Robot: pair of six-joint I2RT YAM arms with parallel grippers.
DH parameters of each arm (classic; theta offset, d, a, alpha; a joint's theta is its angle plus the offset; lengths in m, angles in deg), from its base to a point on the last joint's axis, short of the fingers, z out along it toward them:
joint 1: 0 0.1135 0.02 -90
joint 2: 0 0 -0.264 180
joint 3: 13.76 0 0.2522 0
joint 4: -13.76 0 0.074 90
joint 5: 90 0 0 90
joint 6: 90 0.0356 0 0
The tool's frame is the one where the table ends.
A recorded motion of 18 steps. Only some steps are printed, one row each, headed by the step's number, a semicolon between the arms.
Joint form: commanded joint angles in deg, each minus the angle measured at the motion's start. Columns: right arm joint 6, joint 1, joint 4, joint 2, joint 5, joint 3; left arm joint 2, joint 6, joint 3, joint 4, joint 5, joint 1.
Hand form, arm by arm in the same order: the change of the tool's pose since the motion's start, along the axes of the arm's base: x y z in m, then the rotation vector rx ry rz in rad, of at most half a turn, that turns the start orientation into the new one. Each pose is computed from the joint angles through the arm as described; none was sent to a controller.
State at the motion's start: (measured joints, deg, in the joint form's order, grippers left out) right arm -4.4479 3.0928 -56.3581 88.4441 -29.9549 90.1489; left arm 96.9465 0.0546 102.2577 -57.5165 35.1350 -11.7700
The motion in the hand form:
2: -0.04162 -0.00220 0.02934 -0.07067 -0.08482 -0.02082; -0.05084 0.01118 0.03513 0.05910 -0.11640 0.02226
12: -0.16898 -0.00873 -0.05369 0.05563 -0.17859 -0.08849; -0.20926 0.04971 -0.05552 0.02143 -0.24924 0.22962
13: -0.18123 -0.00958 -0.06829 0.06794 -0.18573 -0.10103; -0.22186 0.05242 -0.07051 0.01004 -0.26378 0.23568
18: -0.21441 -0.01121 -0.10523 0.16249 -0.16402 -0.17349; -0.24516 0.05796 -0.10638 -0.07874 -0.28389 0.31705
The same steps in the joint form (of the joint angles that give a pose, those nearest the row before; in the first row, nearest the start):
2: -1.42 0.52 -3.19 -8.26 4.48 -1.11; -10.25 2.12 -3.02 -2.56 -4.63 -0.35
12: 6.73 0.55 10.82 -44.94 1.86 -42.07; -56.67 -7.17 -52.87 13.46 -12.65 -0.37
13: 7.82 0.52 11.91 -49.42 1.88 -46.66; -61.55 -7.67 -57.53 14.45 -12.65 -0.37
18: 15.60 0.52 12.43 -62.75 1.03 -57.51; -73.74 -14.43 -68.63 18.82 -13.49 -0.35

